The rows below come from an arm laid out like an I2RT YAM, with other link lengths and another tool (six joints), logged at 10 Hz.
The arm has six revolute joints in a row. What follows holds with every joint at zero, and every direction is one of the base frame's. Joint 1 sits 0.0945 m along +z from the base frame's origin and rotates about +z. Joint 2 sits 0.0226 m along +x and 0.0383 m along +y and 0.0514 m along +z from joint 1 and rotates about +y. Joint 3 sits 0.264 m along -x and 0.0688 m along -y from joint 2 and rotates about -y. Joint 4 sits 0.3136 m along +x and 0.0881 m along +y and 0.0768 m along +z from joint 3 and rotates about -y. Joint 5 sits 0.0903 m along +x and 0.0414 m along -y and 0.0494 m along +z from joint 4 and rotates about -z. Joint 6 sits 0.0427 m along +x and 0.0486 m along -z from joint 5 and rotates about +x. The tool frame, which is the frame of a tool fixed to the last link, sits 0.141 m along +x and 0.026 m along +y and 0.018 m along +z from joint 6; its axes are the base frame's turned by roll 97.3, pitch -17.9 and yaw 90 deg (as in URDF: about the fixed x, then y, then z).
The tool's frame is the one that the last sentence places.
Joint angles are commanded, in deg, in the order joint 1, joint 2, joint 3, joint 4, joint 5, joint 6. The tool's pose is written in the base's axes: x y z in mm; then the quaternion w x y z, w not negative. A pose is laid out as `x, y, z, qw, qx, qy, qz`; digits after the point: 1 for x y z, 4 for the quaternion.
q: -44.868, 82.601, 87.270, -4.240, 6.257, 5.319
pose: 418.5, -388.0, 533.0, 0.5622, 0.7352, 0.1188, 0.3595
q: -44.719, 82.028, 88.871, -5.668, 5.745, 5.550
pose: 415.6, -380.8, 547.8, 0.5633, 0.7304, 0.1208, 0.3668
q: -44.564, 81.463, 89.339, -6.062, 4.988, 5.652
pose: 414.6, -374.4, 556.0, 0.5635, 0.7258, 0.1253, 0.3742
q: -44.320, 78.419, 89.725, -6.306, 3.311, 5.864
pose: 402.9, -352.1, 586.6, 0.5731, 0.7050, 0.1329, 0.3961
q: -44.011, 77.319, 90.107, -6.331, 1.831, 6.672
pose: 400.5, -339.5, 600.2, 0.5718, 0.6945, 0.1387, 0.4140
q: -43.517, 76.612, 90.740, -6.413, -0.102, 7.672
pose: 401.2, -325.9, 612.4, 0.5663, 0.6843, 0.1480, 0.4349
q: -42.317, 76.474, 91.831, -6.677, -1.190, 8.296
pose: 406.1, -311.4, 623.1, 0.5603, 0.6757, 0.1583, 0.4521
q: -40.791, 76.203, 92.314, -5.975, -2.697, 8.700
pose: 412.9, -293.1, 633.3, 0.5545, 0.6624, 0.1739, 0.4728
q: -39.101, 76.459, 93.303, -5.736, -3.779, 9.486
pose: 421.1, -276.6, 641.8, 0.5449, 0.6525, 0.1860, 0.4926
